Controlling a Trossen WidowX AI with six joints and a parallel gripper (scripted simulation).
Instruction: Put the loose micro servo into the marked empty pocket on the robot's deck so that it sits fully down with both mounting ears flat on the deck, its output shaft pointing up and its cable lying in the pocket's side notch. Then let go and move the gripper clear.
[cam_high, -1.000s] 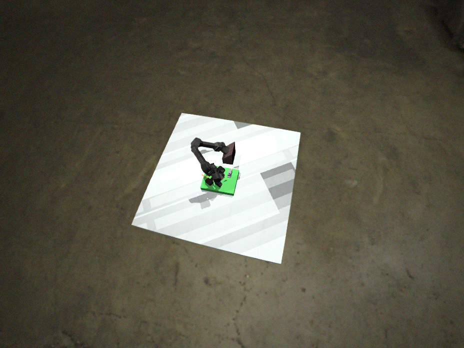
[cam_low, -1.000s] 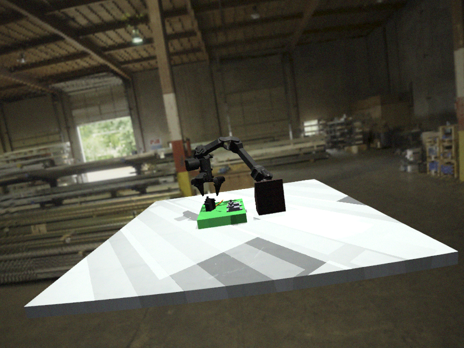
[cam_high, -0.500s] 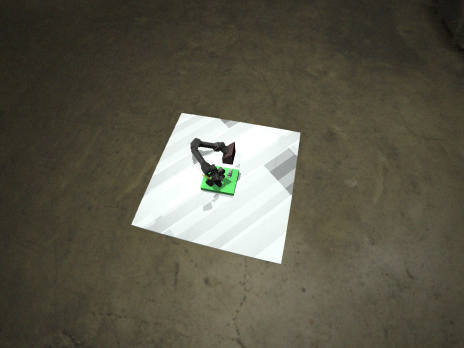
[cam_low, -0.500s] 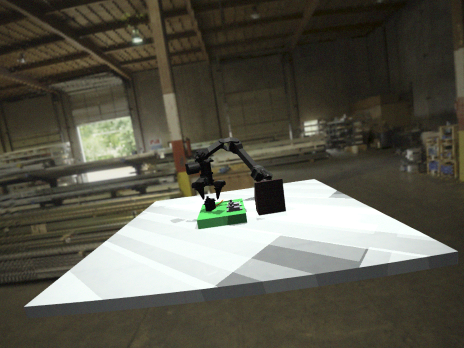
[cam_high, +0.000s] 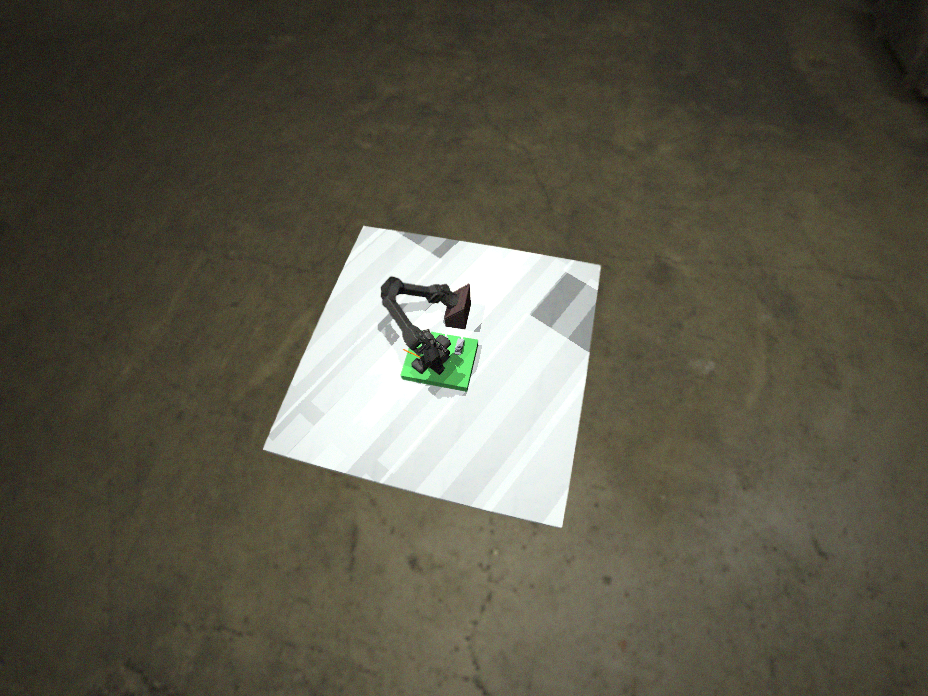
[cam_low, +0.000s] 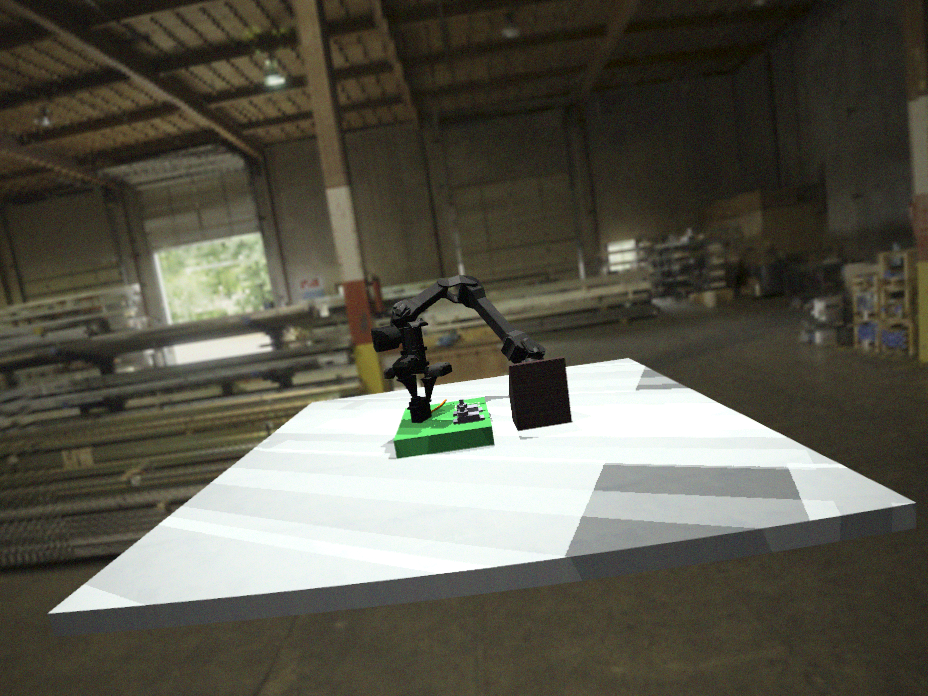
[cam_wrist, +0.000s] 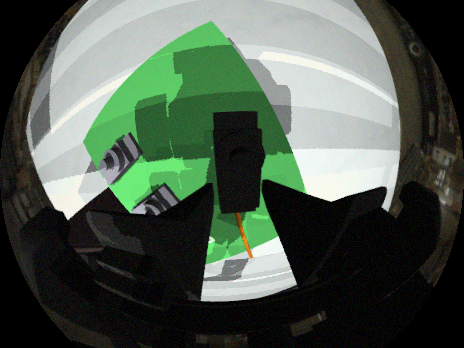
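Right now the green deck is 7 cm below my gripper tip, 1 cm to the left of it and 1 cm behind it.
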